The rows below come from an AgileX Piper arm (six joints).
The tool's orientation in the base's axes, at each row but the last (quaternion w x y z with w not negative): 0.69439 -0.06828 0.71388 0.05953; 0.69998 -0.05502 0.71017 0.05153; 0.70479 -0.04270 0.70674 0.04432; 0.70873 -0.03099 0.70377 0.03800; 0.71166 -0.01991 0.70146 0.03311; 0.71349 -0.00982 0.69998 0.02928; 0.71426 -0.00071 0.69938 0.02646
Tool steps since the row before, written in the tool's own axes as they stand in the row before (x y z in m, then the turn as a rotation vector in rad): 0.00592 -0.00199 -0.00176 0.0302 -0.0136 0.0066; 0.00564 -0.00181 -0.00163 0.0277 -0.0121 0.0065; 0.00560 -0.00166 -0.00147 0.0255 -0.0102 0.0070; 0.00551 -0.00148 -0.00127 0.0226 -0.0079 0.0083; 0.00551 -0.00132 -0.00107 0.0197 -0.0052 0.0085; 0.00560 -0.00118 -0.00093 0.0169 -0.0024 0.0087; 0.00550 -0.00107 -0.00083 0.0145 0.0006 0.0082
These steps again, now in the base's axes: -0.00153 -0.00236 -0.00585 0.0081 -0.0126 -0.0302; -0.00142 -0.00207 -0.00561 0.0079 -0.0112 -0.0277; -0.00127 -0.00182 -0.00560 0.0081 -0.0092 -0.0255; -0.00108 -0.00154 -0.00553 0.0092 -0.0068 -0.0226; -0.00089 -0.00129 -0.00555 0.0091 -0.0042 -0.0197; -0.00076 -0.00107 -0.00565 0.0091 -0.0014 -0.0168; -0.00068 -0.00090 -0.00555 0.0085 0.0014 -0.0143
